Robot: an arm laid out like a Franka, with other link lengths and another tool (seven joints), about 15 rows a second.
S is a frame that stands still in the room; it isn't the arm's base.
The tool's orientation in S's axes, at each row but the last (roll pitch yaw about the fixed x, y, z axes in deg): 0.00 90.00 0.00; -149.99 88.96 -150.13; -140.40 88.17 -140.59; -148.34 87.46 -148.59; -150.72 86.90 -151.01; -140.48 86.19 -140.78; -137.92 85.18 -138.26; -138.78 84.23 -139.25; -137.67 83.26 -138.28
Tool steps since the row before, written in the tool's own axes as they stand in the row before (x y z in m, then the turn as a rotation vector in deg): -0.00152 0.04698 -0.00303 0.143 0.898 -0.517; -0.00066 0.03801 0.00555 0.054 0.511 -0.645; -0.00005 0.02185 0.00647 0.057 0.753 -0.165; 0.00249 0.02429 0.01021 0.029 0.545 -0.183; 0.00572 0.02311 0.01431 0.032 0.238 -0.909; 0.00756 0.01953 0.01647 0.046 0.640 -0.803; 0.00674 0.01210 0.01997 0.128 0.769 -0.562; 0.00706 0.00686 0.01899 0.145 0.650 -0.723; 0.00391 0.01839 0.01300 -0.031 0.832 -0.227
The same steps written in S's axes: -0.00303 0.04698 0.00152 -0.517 0.898 -0.143; 0.00565 0.03800 0.00023 -0.645 0.512 -0.048; 0.00654 0.02182 -0.00055 -0.164 0.752 -0.068; 0.01020 0.02418 -0.00344 -0.182 0.545 -0.035; 0.01413 0.02287 -0.00700 -0.908 0.242 0.005; 0.01614 0.01909 -0.00921 -0.802 0.643 -0.032; 0.01956 0.01155 -0.00864 -0.566 0.765 -0.136; 0.01844 0.00618 -0.00891 -0.728 0.647 -0.133; 0.01274 0.01784 -0.00646 -0.217 0.835 -0.015
